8 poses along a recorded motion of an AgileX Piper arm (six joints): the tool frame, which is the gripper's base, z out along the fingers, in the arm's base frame.
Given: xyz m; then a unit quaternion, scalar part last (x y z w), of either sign.
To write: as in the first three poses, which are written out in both.
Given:
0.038 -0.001 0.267 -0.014 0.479 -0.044 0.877
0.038 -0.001 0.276 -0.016 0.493 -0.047 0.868
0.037 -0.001 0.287 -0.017 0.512 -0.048 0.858
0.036 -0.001 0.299 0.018 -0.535 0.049 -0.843
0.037 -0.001 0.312 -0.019 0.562 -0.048 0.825
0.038 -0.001 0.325 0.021 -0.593 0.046 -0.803
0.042 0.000 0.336 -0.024 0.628 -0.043 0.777
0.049 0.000 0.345 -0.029 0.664 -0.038 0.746
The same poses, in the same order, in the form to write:
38 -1 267 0.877 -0.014 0.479 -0.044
38 -1 276 0.868 -0.016 0.493 -0.047
37 -1 287 0.858 -0.017 0.512 -0.048
36 -1 299 0.843 -0.018 0.535 -0.049
37 -1 312 0.825 -0.019 0.562 -0.048
38 -1 325 0.803 -0.021 0.593 -0.046
42 0 336 0.777 -0.024 0.628 -0.043
49 0 345 0.746 -0.029 0.664 -0.038

